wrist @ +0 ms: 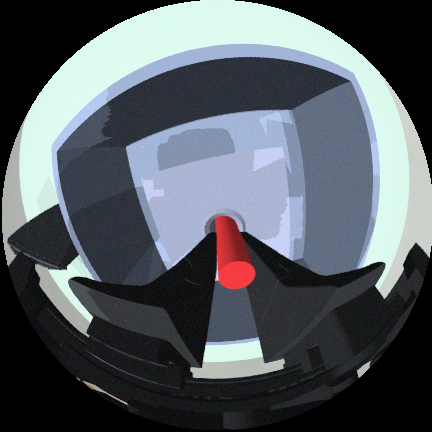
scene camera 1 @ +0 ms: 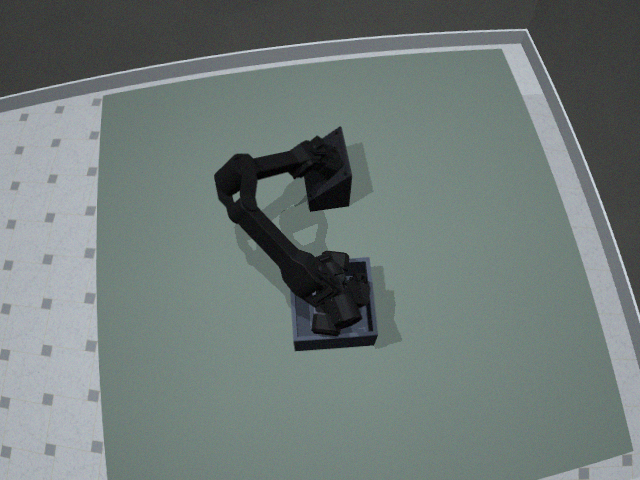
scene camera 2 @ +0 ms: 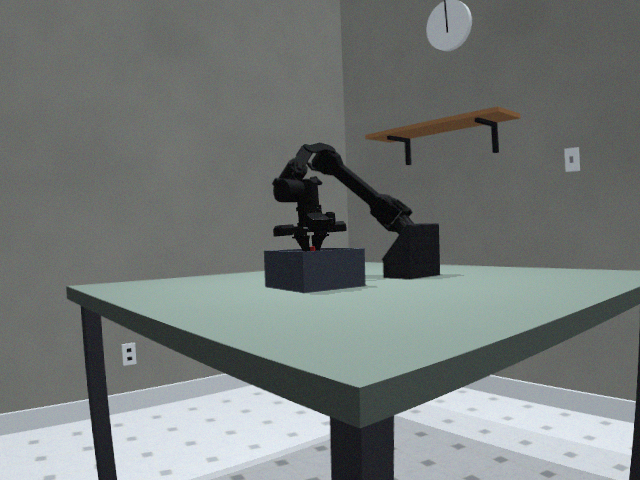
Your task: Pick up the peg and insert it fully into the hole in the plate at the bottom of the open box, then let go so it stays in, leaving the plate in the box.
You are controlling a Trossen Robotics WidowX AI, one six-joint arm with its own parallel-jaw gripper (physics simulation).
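Where they show: gripper, fingertip midpoint: (wrist: 227, 238); arm's base, origin of the base link: (scene camera 1: 331, 163) (scene camera 2: 411, 235).
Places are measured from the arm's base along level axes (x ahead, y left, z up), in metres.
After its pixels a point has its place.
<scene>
The red peg (scene camera 2: 312, 248) @(y -0.093, x 0.336, z -0.024 m) (wrist: 230, 245) @(y -0.091, x 0.332, z -0.031 m) is held between the two black fingertips of my gripper (wrist: 227, 238) @(y -0.102, x 0.327, z -0.059 m), its near end towards the camera in the wrist view. Its far end lines up with the round hole in the pale plate (wrist: 200, 185) @(y -0.068, x 0.325, z -0.067 m); a dark strip of the hole shows on its left. I cannot tell how deep the peg sits. The plate lies on the bottom of the open blue-grey box (scene camera 1: 336, 343) @(y -0.118, x 0.420, z -0.075 m) (scene camera 2: 333, 271) @(y -0.008, x 0.354, z -0.079 m) (wrist: 335, 125) @(y -0.060, x 0.423, z -0.056 m). In scene camera 2 the fingertips reach the box's rim; in scene camera 1 the arm hides them and the peg.
The box walls stand around the fingers on all sides. The box stands on the green table top (scene camera 1: 206, 387) @(y -0.443, x 0.427, z -0.125 m) (scene camera 2: 310, 335) @(y 0.322, x 0.788, z -0.124 m). The arm's black base block (scene camera 1: 330, 198) @(y -0.020, x 0.060, z -0.066 m) (scene camera 2: 418, 253) @(y 0.037, x 0.024, z -0.052 m) stands behind the box, and the arm arches between them. A wooden shelf (scene camera 2: 444, 124) hangs on the wall.
</scene>
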